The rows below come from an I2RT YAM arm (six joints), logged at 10 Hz.
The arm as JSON. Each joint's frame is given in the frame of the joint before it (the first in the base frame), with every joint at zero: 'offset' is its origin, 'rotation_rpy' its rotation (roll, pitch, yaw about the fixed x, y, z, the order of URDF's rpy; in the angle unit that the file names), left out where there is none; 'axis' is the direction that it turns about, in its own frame. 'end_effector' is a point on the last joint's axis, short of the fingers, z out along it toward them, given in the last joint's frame.
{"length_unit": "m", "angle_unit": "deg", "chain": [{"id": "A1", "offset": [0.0, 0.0, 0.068], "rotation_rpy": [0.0, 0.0, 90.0], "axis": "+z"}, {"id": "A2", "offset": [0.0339, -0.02, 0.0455], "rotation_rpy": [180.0, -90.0, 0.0], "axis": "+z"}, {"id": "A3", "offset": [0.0, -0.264, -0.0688], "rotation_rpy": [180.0, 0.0, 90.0], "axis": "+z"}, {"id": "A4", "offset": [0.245, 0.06, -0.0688], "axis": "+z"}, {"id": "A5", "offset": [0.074, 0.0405, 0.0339], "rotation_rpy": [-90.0, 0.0, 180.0], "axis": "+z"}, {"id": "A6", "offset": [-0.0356, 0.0, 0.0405], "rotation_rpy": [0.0, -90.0, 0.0], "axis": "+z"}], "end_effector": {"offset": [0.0, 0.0, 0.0]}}
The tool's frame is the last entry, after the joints.
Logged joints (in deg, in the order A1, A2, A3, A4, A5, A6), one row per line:
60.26, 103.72, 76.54, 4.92, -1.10, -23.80
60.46, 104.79, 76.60, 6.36, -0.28, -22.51
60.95, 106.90, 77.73, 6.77, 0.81, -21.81
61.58, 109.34, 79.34, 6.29, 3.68, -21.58
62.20, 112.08, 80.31, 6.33, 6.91, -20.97
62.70, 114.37, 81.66, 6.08, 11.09, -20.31
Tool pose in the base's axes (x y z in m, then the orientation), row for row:
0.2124, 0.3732, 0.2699, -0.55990, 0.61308, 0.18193, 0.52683
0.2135, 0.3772, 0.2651, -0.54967, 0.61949, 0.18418, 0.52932
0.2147, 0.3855, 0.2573, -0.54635, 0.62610, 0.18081, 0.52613
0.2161, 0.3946, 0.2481, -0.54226, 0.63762, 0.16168, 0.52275
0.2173, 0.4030, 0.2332, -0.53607, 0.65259, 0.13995, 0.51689
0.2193, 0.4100, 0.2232, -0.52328, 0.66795, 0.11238, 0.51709
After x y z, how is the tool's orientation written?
As a quaternion, x y z w.
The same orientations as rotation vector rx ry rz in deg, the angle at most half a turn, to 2 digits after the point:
-76.69, 83.97, 24.92
-75.21, 84.76, 25.20
-74.85, 85.78, 24.77
-74.40, 87.48, 22.18
-73.74, 89.77, 19.25
-71.97, 91.87, 15.46

